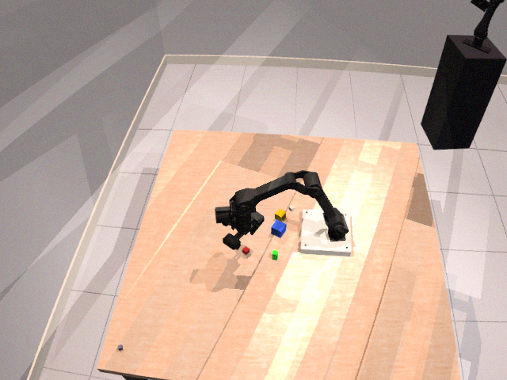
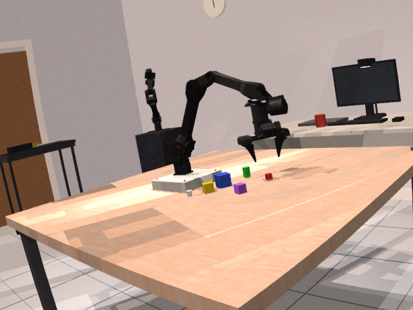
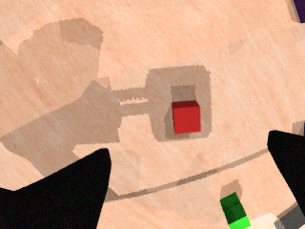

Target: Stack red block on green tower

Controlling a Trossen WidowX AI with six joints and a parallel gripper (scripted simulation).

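Now: the red block 6 cm below my gripper tip. The rest, counted from my gripper tip: purple cube 17 cm to the right, 6 cm below, 3 cm behind; then yellow cube 17 cm to the right, 16 cm behind, 6 cm below; then blue cube 15 cm behind, 9 cm to the right, 5 cm below.
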